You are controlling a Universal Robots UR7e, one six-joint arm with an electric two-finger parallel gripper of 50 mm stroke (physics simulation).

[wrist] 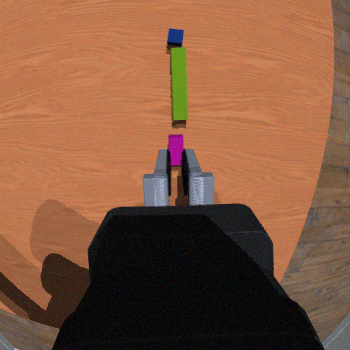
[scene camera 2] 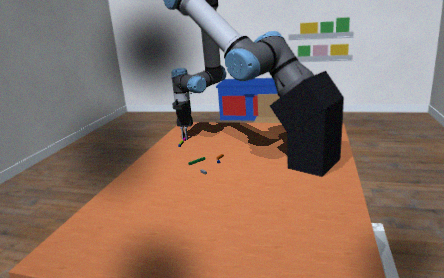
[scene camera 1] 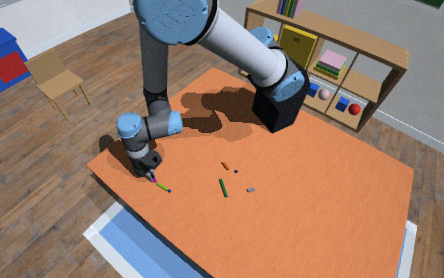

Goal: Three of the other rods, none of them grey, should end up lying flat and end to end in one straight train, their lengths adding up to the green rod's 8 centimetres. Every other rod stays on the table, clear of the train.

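Pixels of known places: gripper, fingertip midpoint: (wrist: 175, 162) (scene camera 2: 185, 138) (scene camera 1: 152, 179); arm's base, origin of the base link: (scene camera 2: 297, 87).
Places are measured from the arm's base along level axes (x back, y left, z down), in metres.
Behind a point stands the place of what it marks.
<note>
My gripper (scene camera 1: 152, 177) {x -0.509, y -0.301, z 0.292 m} (scene camera 2: 184, 137) {x -0.509, y -0.301, z 0.292 m} (wrist: 175, 162) {x -0.509, y -0.301, z 0.292 m} is shut on a magenta rod (scene camera 1: 154, 181) {x -0.515, y -0.284, z 0.286 m} (scene camera 2: 184, 139) {x -0.509, y -0.283, z 0.288 m} (wrist: 175, 149) {x -0.510, y -0.289, z 0.284 m}. In the wrist view the magenta rod points toward the near end of a lime rod (scene camera 1: 163, 187) {x -0.521, y -0.238, z 0.287 m} (scene camera 2: 181, 143) {x -0.517, y -0.237, z 0.291 m} (wrist: 179, 84) {x -0.519, y -0.246, z 0.286 m}, roughly in line with it, with a gap between them. A small blue rod (scene camera 1: 169, 190) {x -0.521, y -0.210, z 0.287 m} (scene camera 2: 179, 145) {x -0.521, y -0.208, z 0.290 m} (wrist: 175, 36) {x -0.521, y -0.212, z 0.286 m} lies at the lime rod's far end, set slightly to the left; whether they touch is unclear. The dark green rod (scene camera 1: 223, 187) {x -0.416, y -0.024, z 0.287 m} (scene camera 2: 197, 161) {x -0.412, y -0.018, z 0.292 m} lies apart on the table.
An orange rod (scene camera 1: 225, 166) {x -0.323, y -0.056, z 0.288 m} (scene camera 2: 220, 157) {x -0.317, y -0.049, z 0.292 m} lies near a second small blue rod (scene camera 1: 236, 171) {x -0.324, y -0.005, z 0.288 m} (scene camera 2: 218, 161) {x -0.322, y -0.004, z 0.289 m}. A grey rod (scene camera 1: 251, 190) {x -0.379, y 0.083, z 0.288 m} (scene camera 2: 203, 172) {x -0.375, y 0.090, z 0.290 m} lies beyond the green one. The lime rod lies near the edge of the orange table (scene camera 1: 320, 200) {x -0.298, y 0.360, z 0.296 m} (scene camera 2: 150, 225) {x -0.501, y 0.421, z 0.296 m} (wrist: 90, 75) {x -0.457, y -0.226, z 0.296 m}.
</note>
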